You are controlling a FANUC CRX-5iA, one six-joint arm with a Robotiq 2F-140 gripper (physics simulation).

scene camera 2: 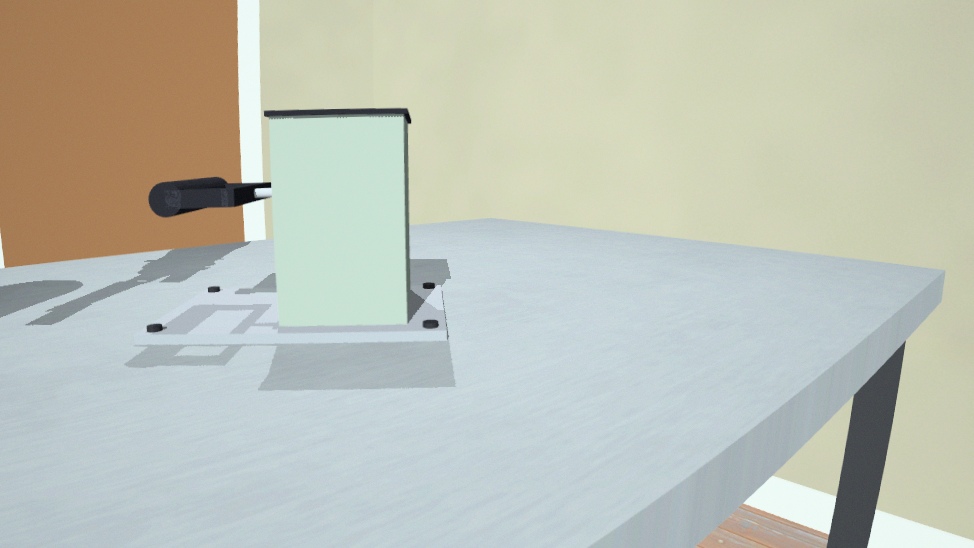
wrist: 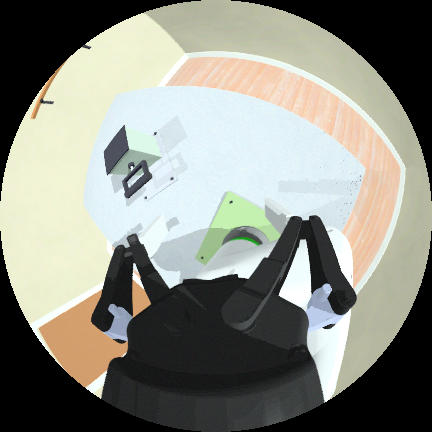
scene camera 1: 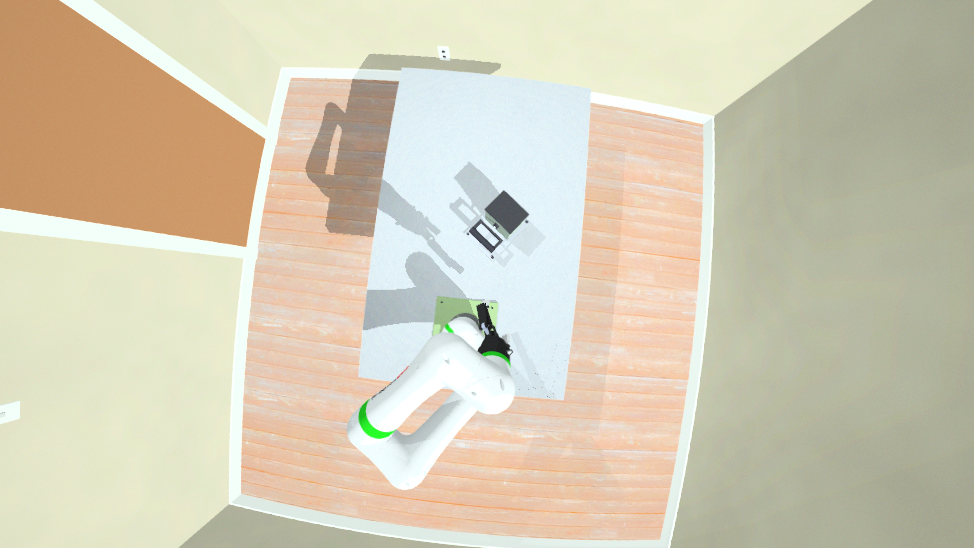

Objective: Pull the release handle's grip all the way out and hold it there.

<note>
I see my gripper (wrist: 213, 215) and a base plate (wrist: 162, 172).
</note>
